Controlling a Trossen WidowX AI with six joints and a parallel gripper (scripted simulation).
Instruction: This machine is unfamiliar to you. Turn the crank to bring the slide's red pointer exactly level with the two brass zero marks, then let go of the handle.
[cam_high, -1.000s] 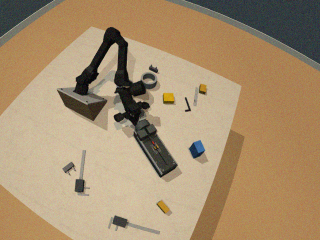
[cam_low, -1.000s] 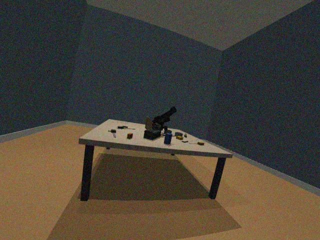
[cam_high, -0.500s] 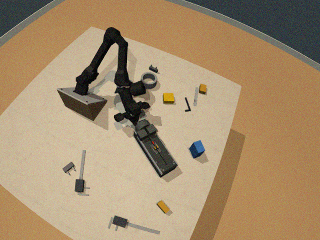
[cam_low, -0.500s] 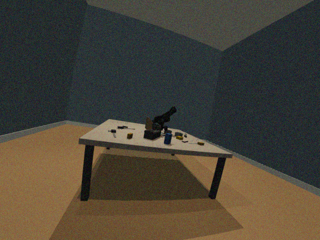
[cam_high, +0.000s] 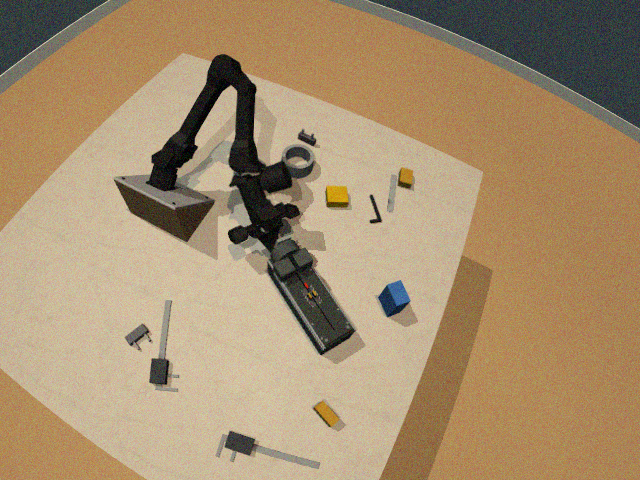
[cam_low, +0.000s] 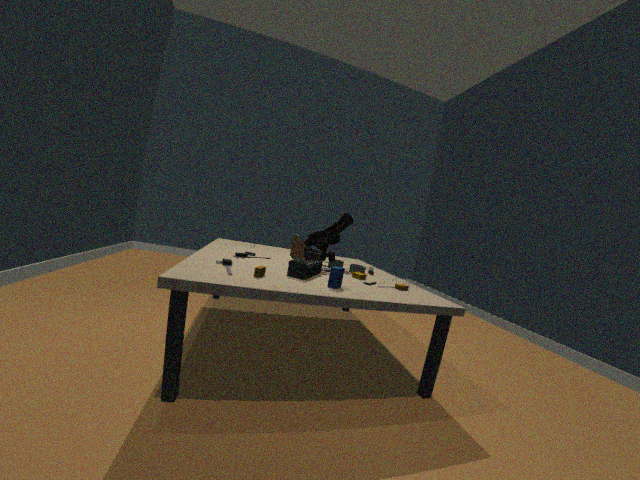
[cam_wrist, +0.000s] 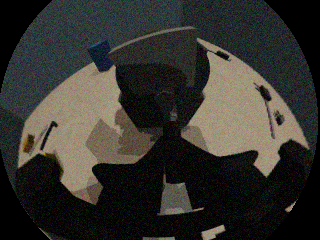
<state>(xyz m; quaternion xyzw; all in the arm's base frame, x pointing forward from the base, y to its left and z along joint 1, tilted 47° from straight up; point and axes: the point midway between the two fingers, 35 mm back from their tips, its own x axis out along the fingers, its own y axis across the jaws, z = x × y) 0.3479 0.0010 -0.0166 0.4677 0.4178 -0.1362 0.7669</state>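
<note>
The crank handle lies 10 mm behind my gripper tip, 10 mm to the left of it and 30 mm above it. The rest, counted from my gripper tip: yellow block 90 mm ahead, 250 mm to the left, 20 mm below; red pointer 120 mm ahead, 80 mm to the right, 50 mm above; black hex key 210 mm ahead, 250 mm to the left, 30 mm below.
</note>
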